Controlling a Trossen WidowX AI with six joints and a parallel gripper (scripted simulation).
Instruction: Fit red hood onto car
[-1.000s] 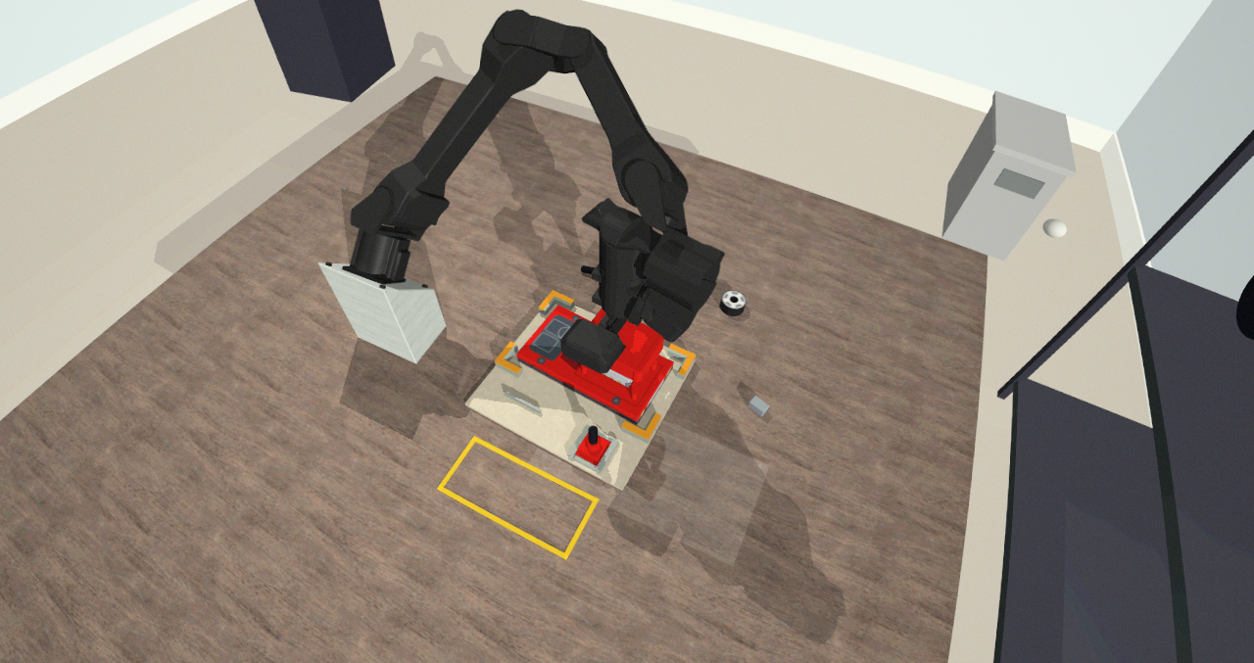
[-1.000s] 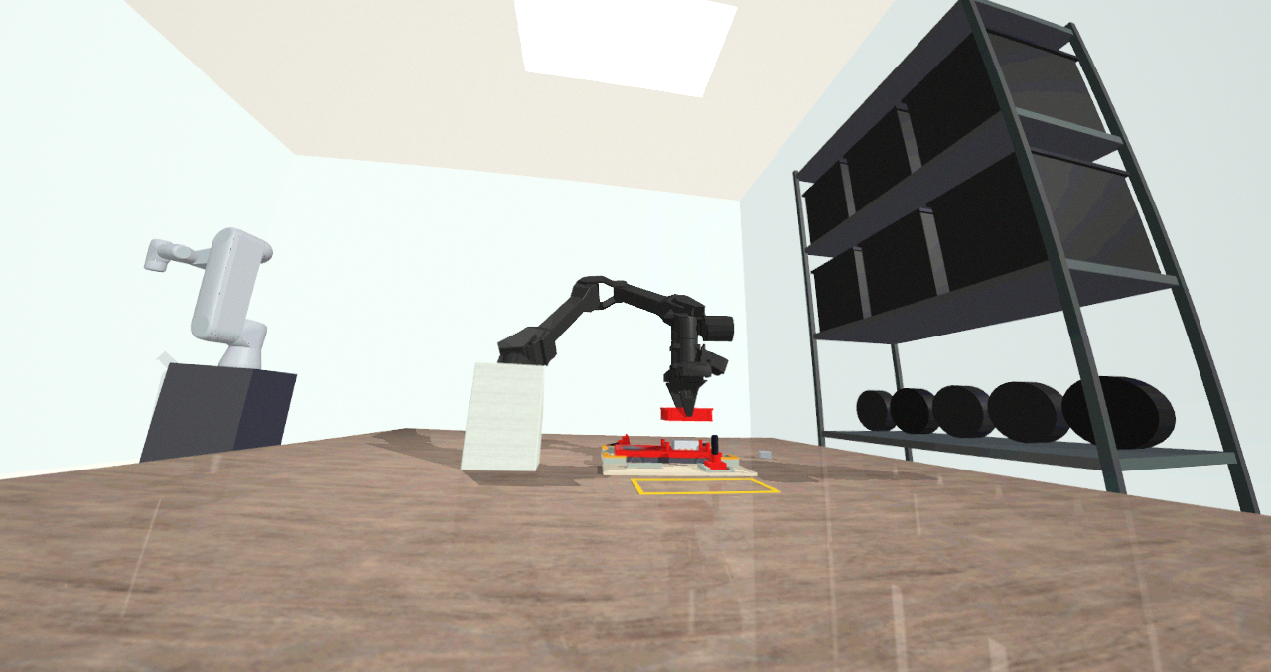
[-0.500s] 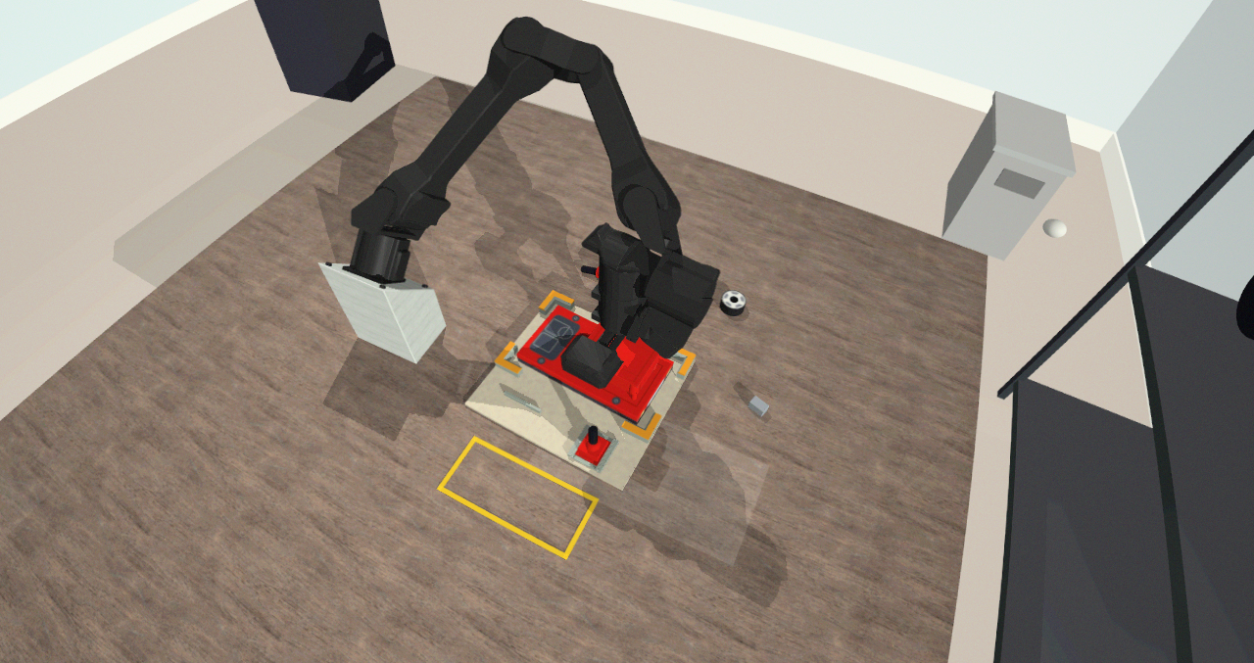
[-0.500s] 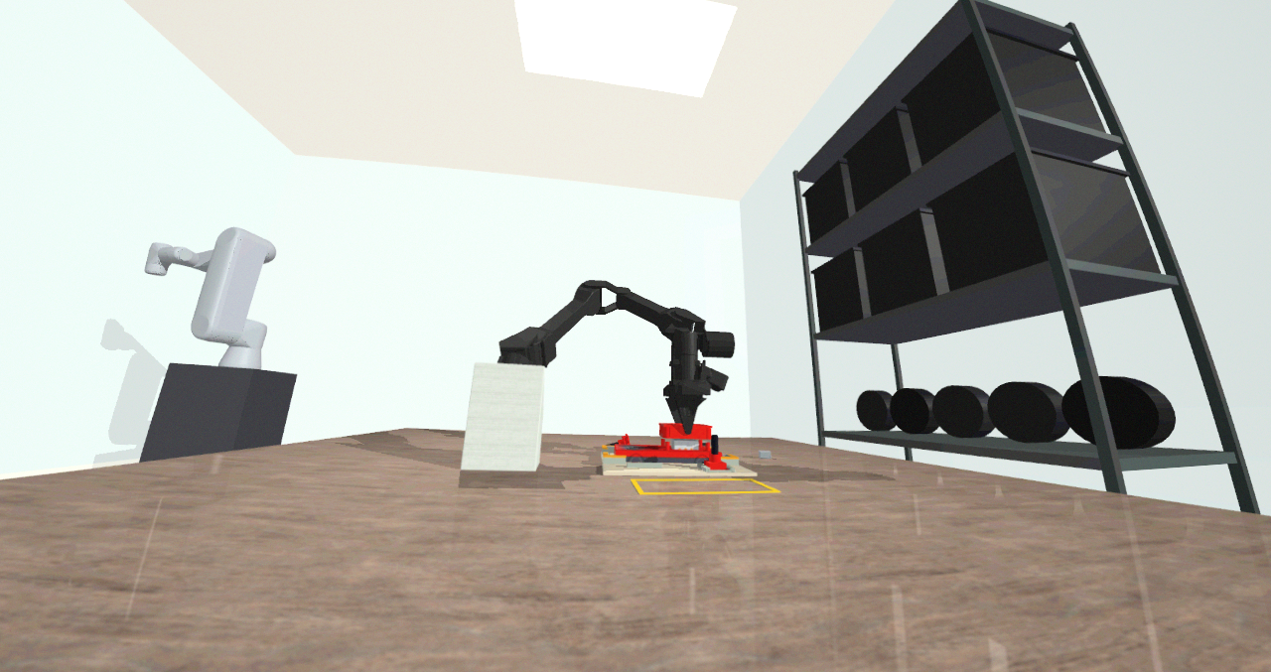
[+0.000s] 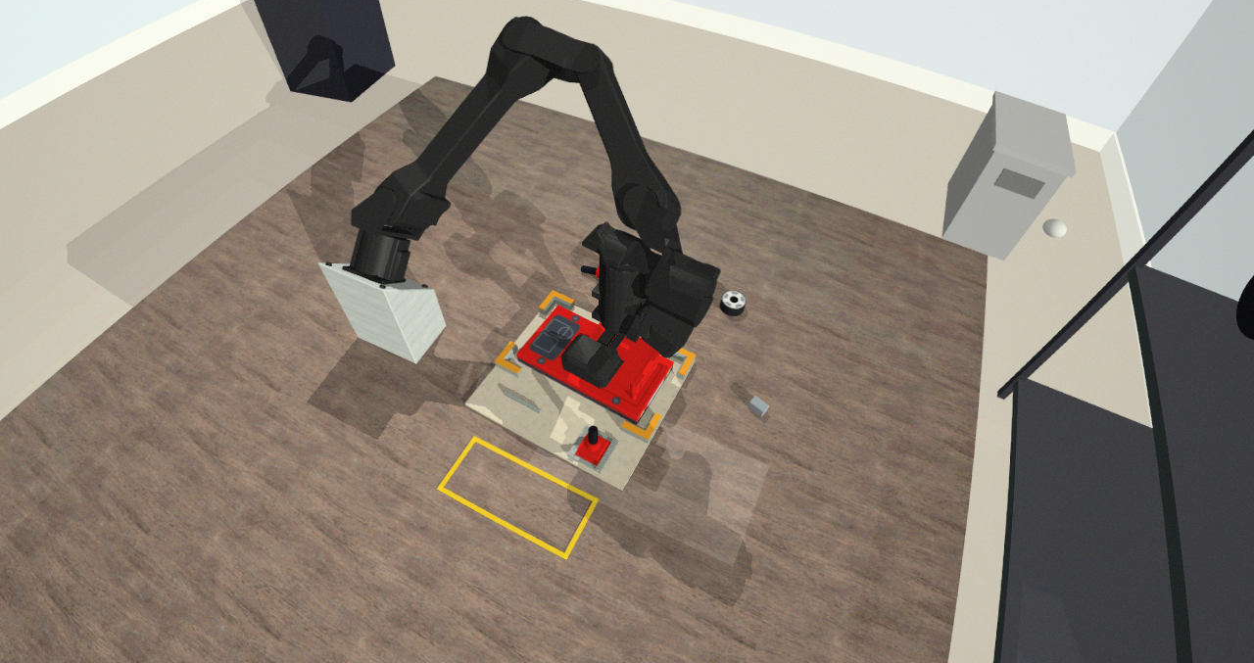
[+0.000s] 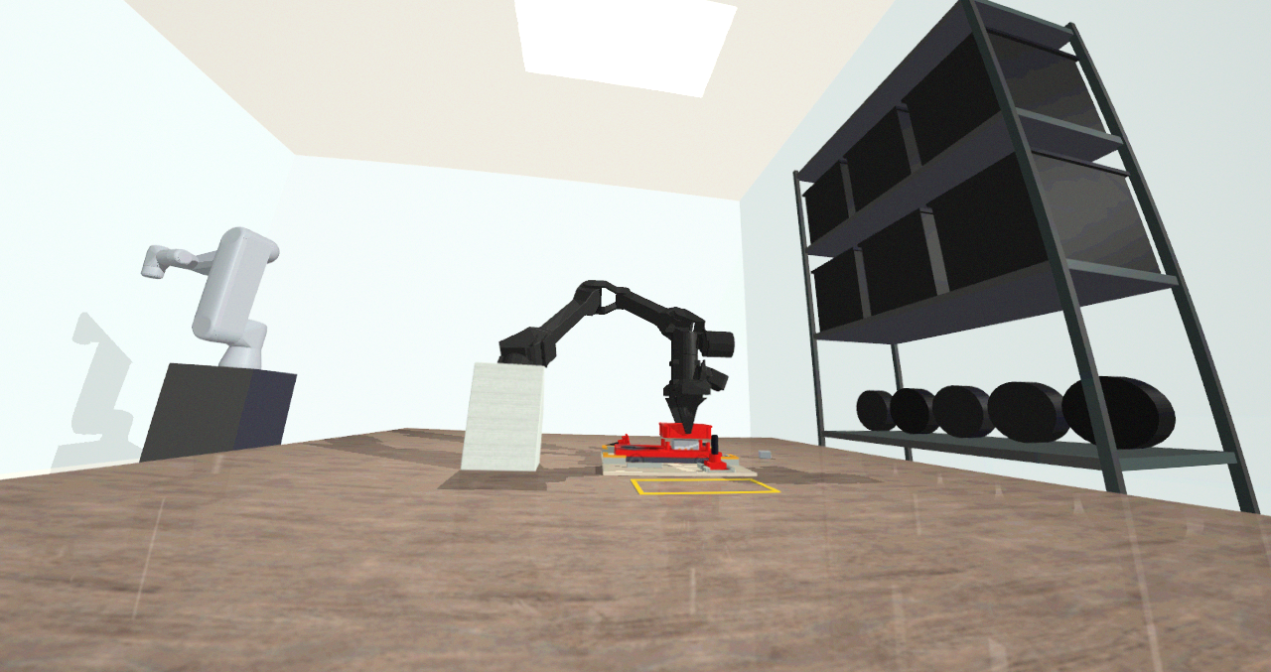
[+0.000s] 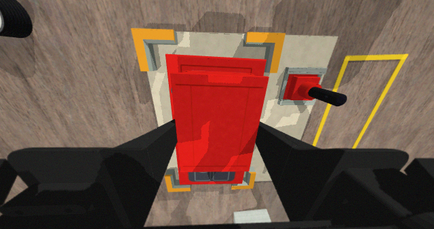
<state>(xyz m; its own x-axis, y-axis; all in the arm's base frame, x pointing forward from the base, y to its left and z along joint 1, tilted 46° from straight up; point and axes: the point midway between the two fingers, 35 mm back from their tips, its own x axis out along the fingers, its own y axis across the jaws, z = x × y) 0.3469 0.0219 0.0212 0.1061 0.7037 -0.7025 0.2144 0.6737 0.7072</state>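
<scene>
The grey engine block lies 10 mm to the left of my gripper tip and 30 mm below it. The rest, counted from my gripper tip: black-and-white wheel (130 mm ahead, 190 mm to the left, 50 mm below); red hood (10 mm above).
</scene>
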